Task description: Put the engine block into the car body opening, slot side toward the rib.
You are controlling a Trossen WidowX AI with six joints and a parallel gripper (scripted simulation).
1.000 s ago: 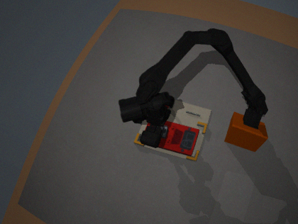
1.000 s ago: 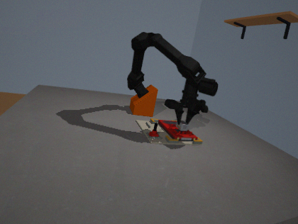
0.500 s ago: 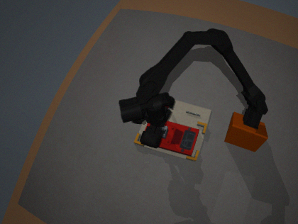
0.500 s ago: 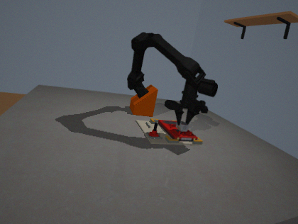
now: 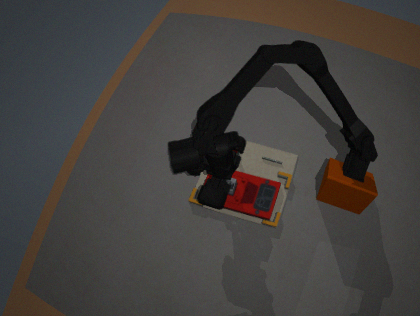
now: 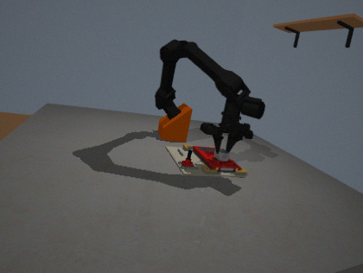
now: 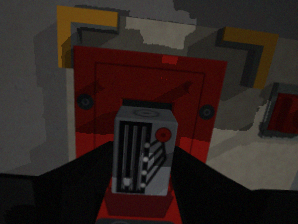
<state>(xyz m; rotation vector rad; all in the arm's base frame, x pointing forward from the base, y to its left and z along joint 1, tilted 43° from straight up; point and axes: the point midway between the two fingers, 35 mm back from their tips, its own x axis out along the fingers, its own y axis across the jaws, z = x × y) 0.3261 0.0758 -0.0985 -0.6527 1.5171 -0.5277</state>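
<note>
My gripper tip is now 3 cm short of the stand, 13 cm to the left of it and 1 cm above it. Round my gripper tip: grey engine block 1 cm below.
</note>
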